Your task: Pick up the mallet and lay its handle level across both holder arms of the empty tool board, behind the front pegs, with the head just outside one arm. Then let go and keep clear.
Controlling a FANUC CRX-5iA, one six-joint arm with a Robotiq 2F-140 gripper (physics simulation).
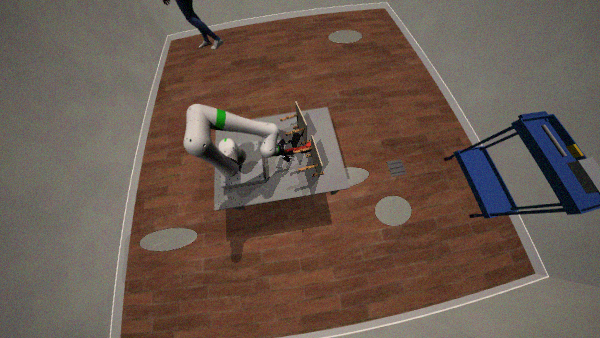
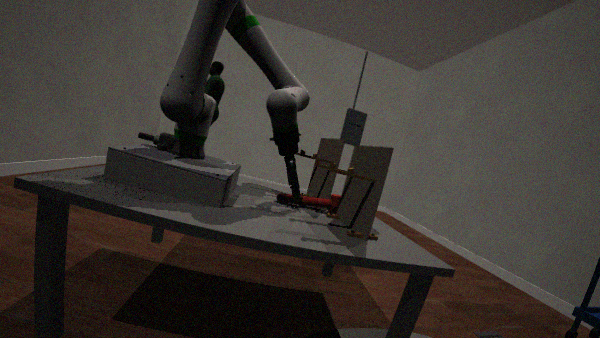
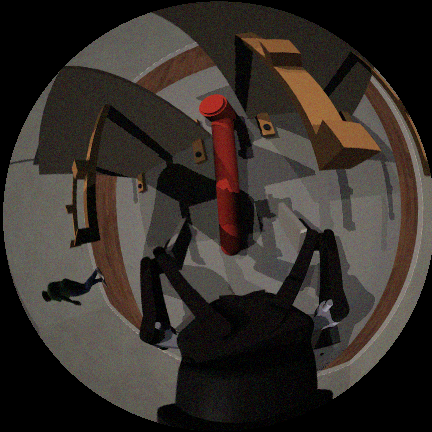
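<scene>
The red mallet (image 1: 302, 148) (image 2: 320, 202) (image 3: 226, 170) lies on the table, its head toward the gap between two upright boards and its handle toward the arm's base. My gripper (image 2: 296, 198) (image 3: 233, 219) is open and low, one finger on each side of the handle; contact with the table cannot be told. The left board (image 1: 301, 120) (image 2: 326, 150) (image 3: 75, 110) and the right board (image 1: 317, 156) (image 2: 374, 162) (image 3: 320, 50) carry orange holder arms with pegs. The right board's near arm (image 3: 305, 95) stands close to the mallet. I see no tool on either board.
The grey table (image 1: 235, 200) (image 2: 190, 220) carries the arm's base box (image 2: 165, 175). Small orange blocks sit at the boards' feet. A person (image 1: 197, 22) (image 3: 70, 290) stands on the floor beyond the table. A blue cart (image 1: 482, 182) stands off to the right.
</scene>
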